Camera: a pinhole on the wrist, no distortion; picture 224 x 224 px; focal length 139.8 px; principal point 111.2 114.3 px. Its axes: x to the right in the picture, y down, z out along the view. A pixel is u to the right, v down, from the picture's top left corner.
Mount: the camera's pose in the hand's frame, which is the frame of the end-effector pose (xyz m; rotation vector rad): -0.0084 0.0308 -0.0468 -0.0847 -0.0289 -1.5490
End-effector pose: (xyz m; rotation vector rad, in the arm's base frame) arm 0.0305 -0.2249 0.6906 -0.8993 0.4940 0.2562
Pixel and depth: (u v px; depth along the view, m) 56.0 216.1 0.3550
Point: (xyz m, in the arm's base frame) 0.2567 0.1283 0.5701
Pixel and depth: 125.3 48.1 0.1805
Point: -0.0128 -0.1013 0.7903
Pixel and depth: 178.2 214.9 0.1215
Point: 0.1327 -0.1741 0.6980
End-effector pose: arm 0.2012 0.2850 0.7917 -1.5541 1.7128 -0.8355
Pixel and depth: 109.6 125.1 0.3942
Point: 0.4450 0.2475 0.5399
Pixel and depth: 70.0 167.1 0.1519
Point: 0.2294 0.2373 0.6602
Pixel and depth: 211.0 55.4 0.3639
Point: 0.6061 0.4027 0.7734
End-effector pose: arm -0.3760 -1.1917 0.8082 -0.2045 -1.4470 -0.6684
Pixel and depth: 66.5 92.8 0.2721
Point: -0.4878 -0.9561 0.8345
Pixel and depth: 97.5 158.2 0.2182
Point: -0.4811 -1.0700 0.9143
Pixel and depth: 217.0 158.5 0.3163
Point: -0.7142 -1.2254 0.9038
